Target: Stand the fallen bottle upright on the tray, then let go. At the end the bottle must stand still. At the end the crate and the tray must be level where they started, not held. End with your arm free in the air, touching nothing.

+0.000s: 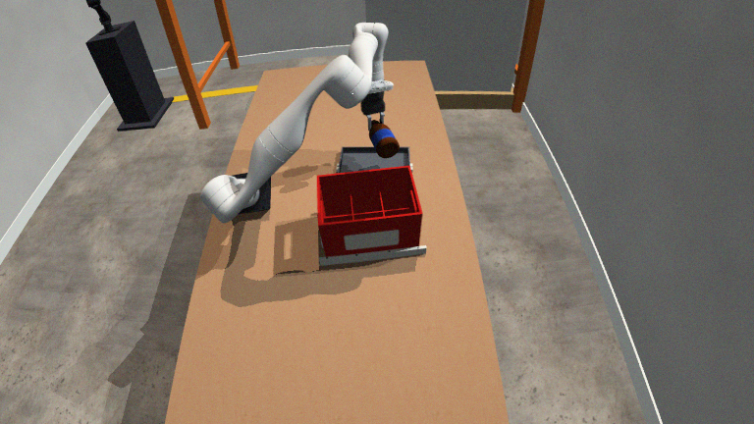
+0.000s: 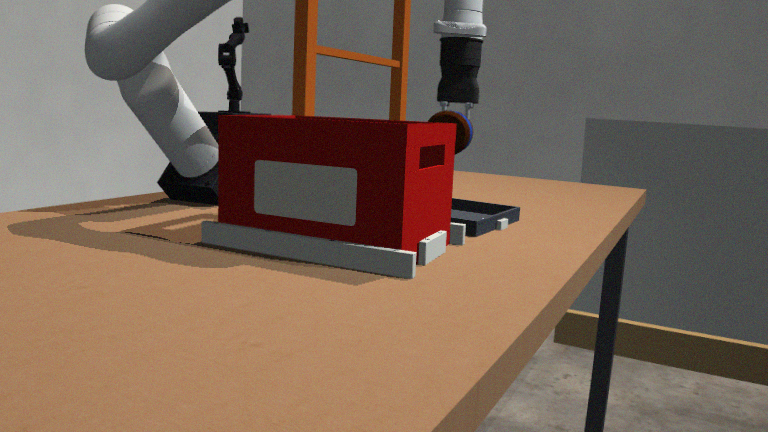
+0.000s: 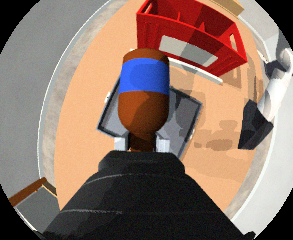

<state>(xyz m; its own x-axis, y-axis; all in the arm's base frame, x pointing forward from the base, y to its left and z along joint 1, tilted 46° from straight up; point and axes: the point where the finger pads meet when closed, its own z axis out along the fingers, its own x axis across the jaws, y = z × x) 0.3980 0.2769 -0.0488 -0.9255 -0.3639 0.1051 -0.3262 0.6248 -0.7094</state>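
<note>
The brown bottle lies 5 cm to the right of my hand, 2 cm ahead of it and 1 cm below it. The rest, counted from my hand: dark grey tray (15 cm below, 4 cm to the right, 1 cm behind); then red crate (32 cm to the right, 8 cm below, 2 cm behind).
</note>
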